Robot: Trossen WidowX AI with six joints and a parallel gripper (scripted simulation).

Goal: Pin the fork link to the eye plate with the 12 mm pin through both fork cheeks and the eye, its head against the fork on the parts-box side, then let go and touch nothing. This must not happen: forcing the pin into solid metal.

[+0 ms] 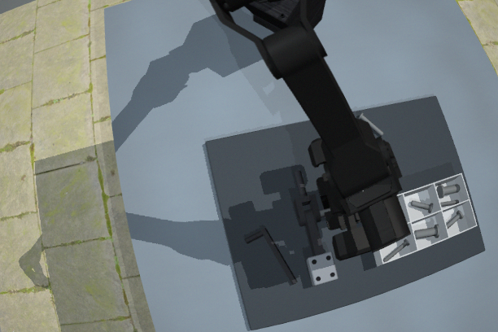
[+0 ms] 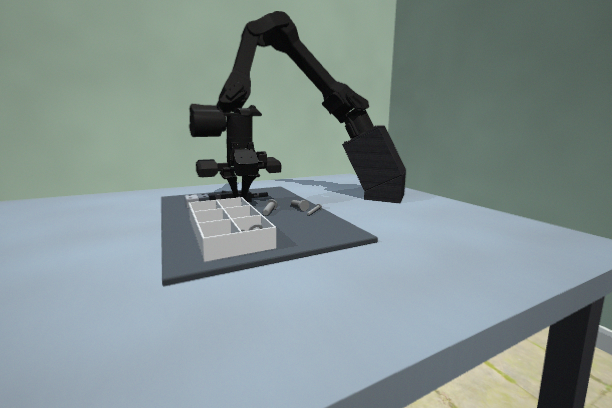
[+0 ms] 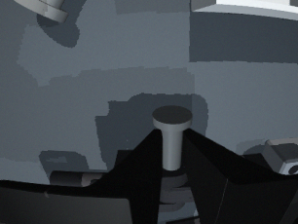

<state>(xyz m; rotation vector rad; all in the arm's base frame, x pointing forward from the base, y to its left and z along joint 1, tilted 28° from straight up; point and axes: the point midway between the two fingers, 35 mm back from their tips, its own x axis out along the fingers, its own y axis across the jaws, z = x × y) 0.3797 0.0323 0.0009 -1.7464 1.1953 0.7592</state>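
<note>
Now: hand 30 mm above the headed pin and 10 mm to the left of it. Round my hand: dark L-shaped bar (110 mm to the right, 40 mm below, 40 mm ahead); eye plate bar (40 mm to the right, 30 mm below, 20 mm ahead); base block (90 mm ahead, 30 mm to the right, 30 mm below).
</note>
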